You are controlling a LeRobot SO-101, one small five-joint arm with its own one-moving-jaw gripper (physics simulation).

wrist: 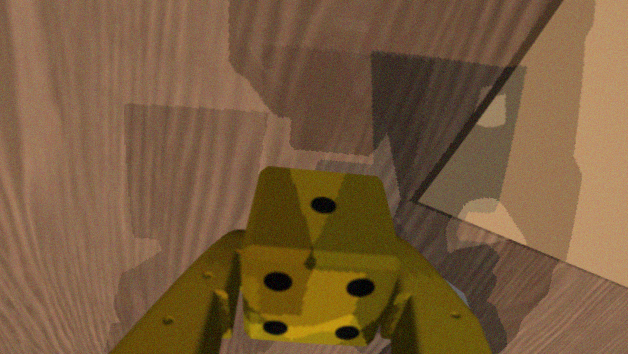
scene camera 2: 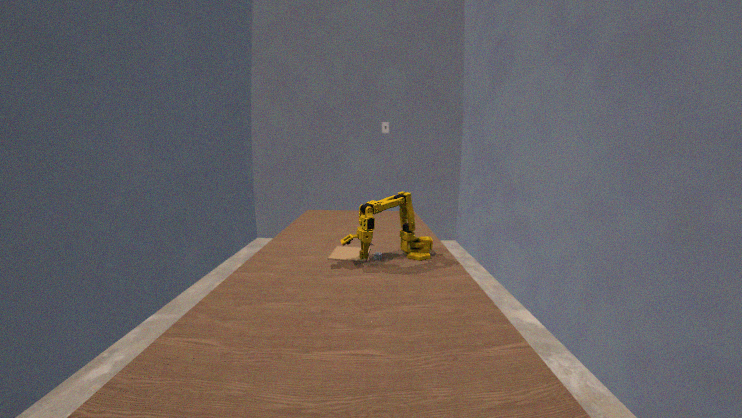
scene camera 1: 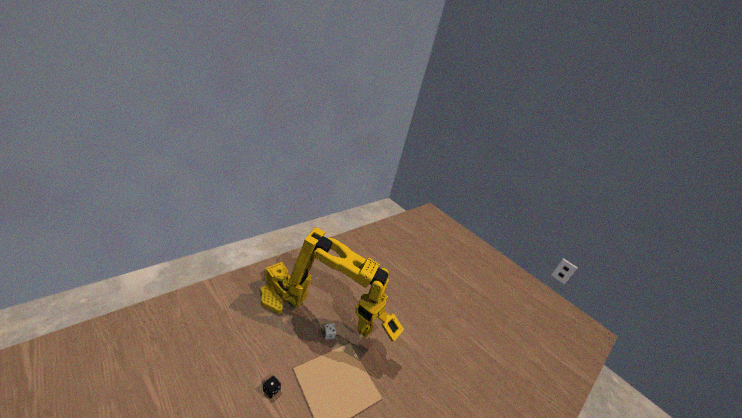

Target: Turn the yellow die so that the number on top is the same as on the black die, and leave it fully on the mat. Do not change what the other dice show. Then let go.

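Seen in the pictures: hand, its tool point: (wrist: pixel 253 252) (scene camera 2: pixel 364 256) (scene camera 1: pixel 368 324); arm's base, origin of its link: (scene camera 2: pixel 412 255) (scene camera 1: pixel 286 301).
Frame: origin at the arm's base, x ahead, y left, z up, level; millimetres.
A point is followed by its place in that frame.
Observation:
My gripper (scene camera 1: pixel 365 332) {y 115, x 184, z 41 mm} (scene camera 2: pixel 363 257) {y 115, x 184, z 41 mm} (wrist: pixel 320 280) is shut on the yellow die (wrist: pixel 320 225) {y 107, x 200, z 48 mm}, whose two sides the jaws press in the wrist view. One face of it shows one pip; the face towards the palm shows four. It appears a little above the table beside a mat corner; its exact height is unclear, and the scene views barely show it. The tan mat (scene camera 1: pixel 337 386) {y -13, x 248, z 4 mm} (scene camera 2: pixel 342 253) {y -3, x 272, z 4 mm} (wrist: pixel 607 150) {y 18, x 218, z 4 mm} lies at the right in the wrist view. The black die (scene camera 1: pixel 271 386) {y -128, x 182, z 25 mm} stands left of the mat in scene view 1 with one pip on top.
A white die (scene camera 1: pixel 329 331) {y 34, x 142, z 25 mm} (scene camera 2: pixel 378 255) {y 56, x 135, z 21 mm} stands on the wooden table (scene camera 1: pixel 181 363) {y -248, x 33, z 0 mm} (scene camera 2: pixel 363 321) {y 421, x 183, z 0 mm} between the arm's base (scene camera 1: pixel 280 290) {y -18, x -1, z 53 mm} and the mat, off the mat. The arm (scene camera 1: pixel 345 259) {y 58, x 118, z 226 mm} (scene camera 2: pixel 385 202) {y 92, x 118, z 222 mm} arches above the table, and its shadow crosses a mat corner.

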